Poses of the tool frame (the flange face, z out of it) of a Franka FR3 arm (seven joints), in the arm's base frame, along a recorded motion.
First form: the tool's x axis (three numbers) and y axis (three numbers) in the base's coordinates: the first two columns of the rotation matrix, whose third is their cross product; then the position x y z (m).
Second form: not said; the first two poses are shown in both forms.
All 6 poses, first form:
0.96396, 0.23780, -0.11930, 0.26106, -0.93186, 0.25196, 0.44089, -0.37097, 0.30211
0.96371, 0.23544, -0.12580, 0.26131, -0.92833, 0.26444, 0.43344, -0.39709, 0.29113
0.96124, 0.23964, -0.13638, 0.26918, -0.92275, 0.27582, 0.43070, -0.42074, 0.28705
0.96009, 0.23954, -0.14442, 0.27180, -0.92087, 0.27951, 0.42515, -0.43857, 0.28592
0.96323, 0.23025, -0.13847, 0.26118, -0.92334, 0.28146, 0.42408, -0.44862, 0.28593
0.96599, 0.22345, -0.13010, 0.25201, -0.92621, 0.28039, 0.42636, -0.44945, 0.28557
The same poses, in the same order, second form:
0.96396, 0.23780, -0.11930, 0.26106, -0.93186, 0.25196, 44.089, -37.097, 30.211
0.96371, 0.23544, -0.12580, 0.26131, -0.92833, 0.26444, 43.344, -39.709, 29.113
0.96124, 0.23964, -0.13638, 0.26918, -0.92275, 0.27582, 43.070, -42.074, 28.705
0.96009, 0.23954, -0.14442, 0.27180, -0.92087, 0.27951, 42.515, -43.857, 28.592
0.96323, 0.23025, -0.13847, 0.26118, -0.92334, 0.28146, 42.408, -44.862, 28.593
0.96599, 0.22345, -0.13010, 0.25201, -0.92621, 0.28039, 42.636, -44.945, 28.557

